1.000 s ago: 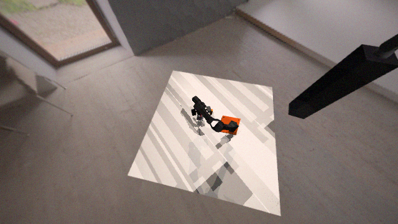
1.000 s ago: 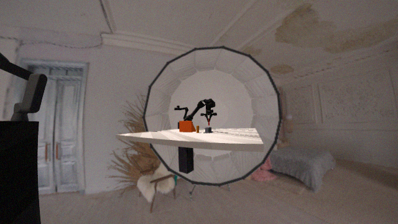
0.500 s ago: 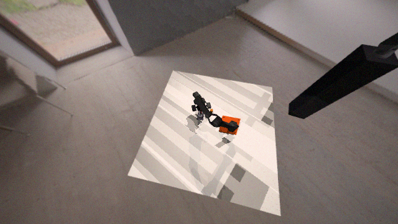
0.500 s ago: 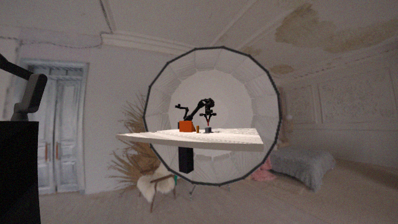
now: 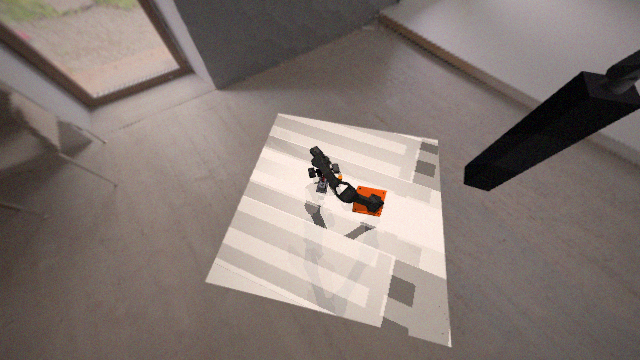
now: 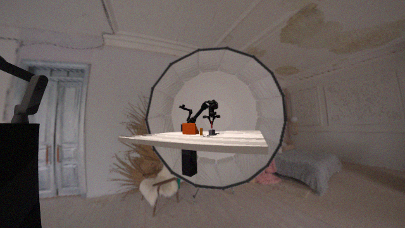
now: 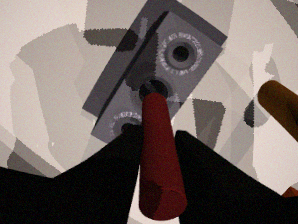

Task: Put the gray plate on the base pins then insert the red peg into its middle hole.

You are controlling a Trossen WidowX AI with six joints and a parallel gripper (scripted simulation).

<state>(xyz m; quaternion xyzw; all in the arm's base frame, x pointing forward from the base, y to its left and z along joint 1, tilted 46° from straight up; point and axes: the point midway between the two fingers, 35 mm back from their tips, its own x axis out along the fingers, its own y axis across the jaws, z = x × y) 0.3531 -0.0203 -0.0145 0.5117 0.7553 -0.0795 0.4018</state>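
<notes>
Now: the red peg right at my gripper tip. From my gripper tip the other things lie so: gray plate: 70 mm below; then orange post: 100 mm behind, 70 mm below, 60 mm to the right.
</notes>
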